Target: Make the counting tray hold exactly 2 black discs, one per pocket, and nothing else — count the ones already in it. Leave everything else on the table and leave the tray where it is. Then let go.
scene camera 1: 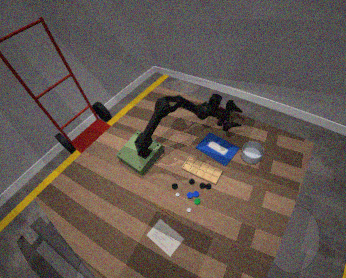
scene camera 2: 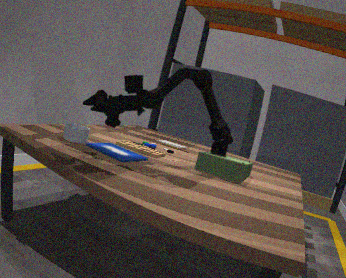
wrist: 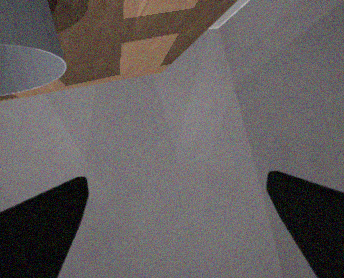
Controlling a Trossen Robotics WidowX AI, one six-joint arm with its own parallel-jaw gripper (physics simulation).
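The tan counting tray [scene camera 1: 202, 171] [scene camera 2: 142, 148] lies flat on the table; I can make out no disc in its pockets, but the picture is grainy. Black discs lie beside it: one [scene camera 1: 174, 186], another [scene camera 1: 191, 181], and two close together, a left one [scene camera 1: 203, 185] and a right one [scene camera 1: 208, 186]. Two blue discs [scene camera 1: 193, 195], a green disc [scene camera 1: 197, 202] and two white ones, one [scene camera 1: 177, 194] nearer the tray and one [scene camera 1: 189, 210] farther off, lie there too. My gripper [scene camera 1: 239, 117] [scene camera 2: 98, 114] [wrist: 179, 182] is open and empty, raised beyond the blue item, away from the tray and discs.
A blue flat item [scene camera 1: 227, 158] [scene camera 2: 131, 157] with a white label lies beside the tray. A clear round container [scene camera 1: 252, 152] [scene camera 2: 76, 134] [wrist: 30, 70] stands next to it. A paper sheet [scene camera 1: 165, 239] lies beyond the discs. A red hand truck [scene camera 1: 91, 136] stands off the table.
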